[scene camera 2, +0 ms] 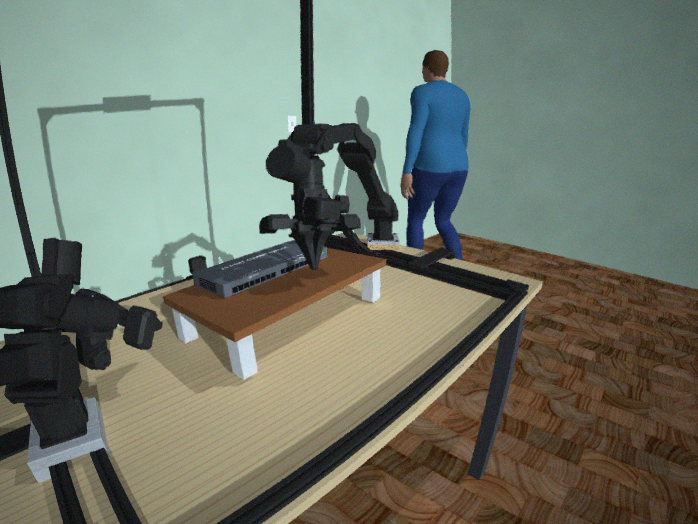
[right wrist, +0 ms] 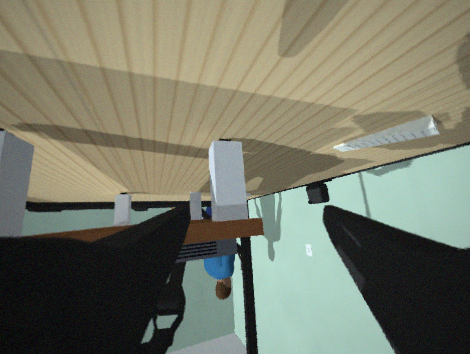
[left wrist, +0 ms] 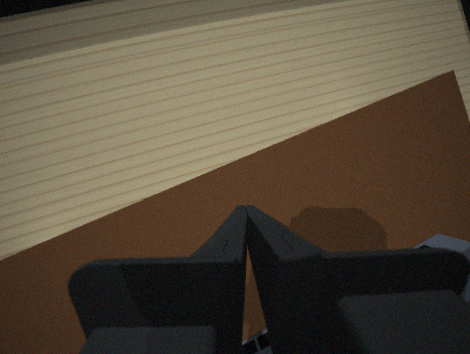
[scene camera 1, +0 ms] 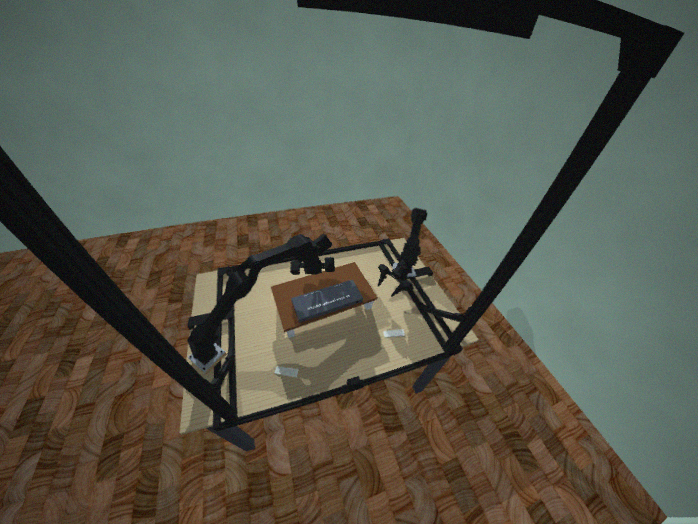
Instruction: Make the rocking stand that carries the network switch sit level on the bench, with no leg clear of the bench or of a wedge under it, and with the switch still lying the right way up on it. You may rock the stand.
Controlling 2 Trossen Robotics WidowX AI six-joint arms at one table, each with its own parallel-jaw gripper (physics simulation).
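The stand has a brown board and white legs. The dark network switch lies on it, lettered face up. I cannot tell whether every foot touches the bench or whether the board is level. Two white wedges lie on the bench, apart from the stand; a ribbed one shows in the right wrist view. My left gripper is shut and empty, tips at or just above the bare board beside the switch. My right gripper is open, empty, beside the stand's short end.
A black rail frame runs around the pale wooden bench. Dark uprights rise from it. A person in blue stands beyond the bench, behind the left arm's base in scene camera 2.
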